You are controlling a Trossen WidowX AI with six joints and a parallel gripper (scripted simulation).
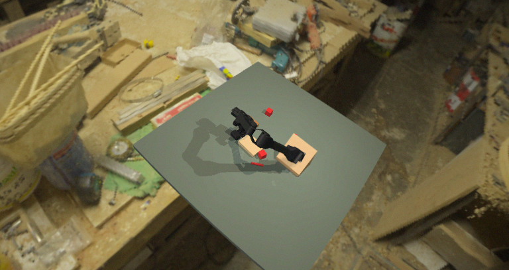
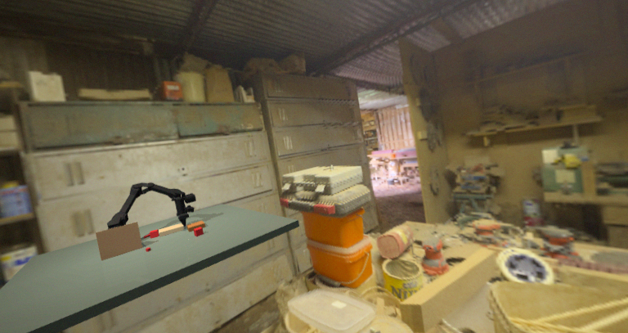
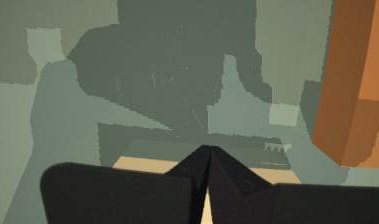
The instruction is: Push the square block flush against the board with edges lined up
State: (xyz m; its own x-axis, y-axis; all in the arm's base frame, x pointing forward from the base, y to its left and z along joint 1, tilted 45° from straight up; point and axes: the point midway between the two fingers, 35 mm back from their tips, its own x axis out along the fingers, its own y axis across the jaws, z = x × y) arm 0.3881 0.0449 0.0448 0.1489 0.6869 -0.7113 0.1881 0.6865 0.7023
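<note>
Right now the light tan board is 8 cm behind my gripper tip and 2 cm to the left of it. From my gripper tip the other things lie so: square block 4 cm ahead, 12 cm to the right; then red stick 20 cm behind, 11 cm to the left.
</note>
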